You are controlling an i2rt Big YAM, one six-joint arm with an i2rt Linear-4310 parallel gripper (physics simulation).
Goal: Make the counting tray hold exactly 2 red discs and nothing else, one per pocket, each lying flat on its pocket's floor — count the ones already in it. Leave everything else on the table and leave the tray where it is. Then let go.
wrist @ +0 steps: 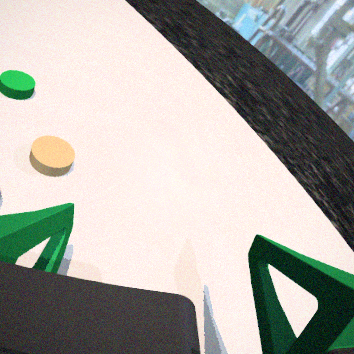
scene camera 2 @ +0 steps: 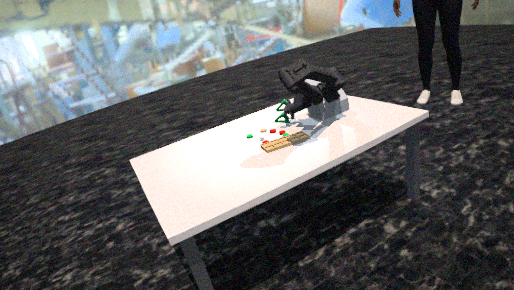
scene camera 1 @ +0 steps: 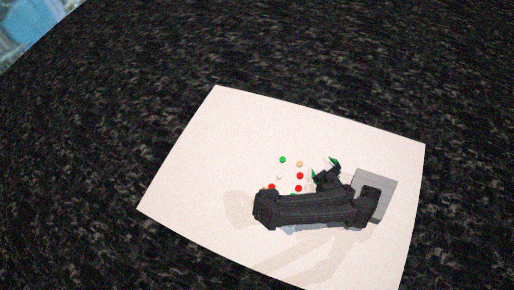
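The wooden counting tray (scene camera 2: 282, 146) lies on the table; the arm hides most of it in scene camera 1. No disc shows in its pockets in scene camera 2, but they are small and partly shaded. One red disc (scene camera 1: 271, 186) (scene camera 2: 265, 142) lies beside the tray's far-left end. Two other red discs, one (scene camera 1: 300, 175) (scene camera 2: 273, 131) and another (scene camera 1: 298, 188) (scene camera 2: 282, 132), lie on the table between tray and gripper. My gripper (scene camera 1: 323, 167) (scene camera 2: 278, 114) (wrist: 165, 230) is open and empty above the table, to the side of the discs.
A green disc (scene camera 1: 282, 159) (scene camera 2: 249, 136) (wrist: 17, 84) and a tan disc (scene camera 1: 299, 163) (scene camera 2: 263, 130) (wrist: 52, 154) lie on the table. Another green disc (scene camera 1: 293, 194) (scene camera 2: 285, 135) lies close to the tray. A small white piece (scene camera 1: 279, 177) (scene camera 2: 261, 139) lies among the discs.
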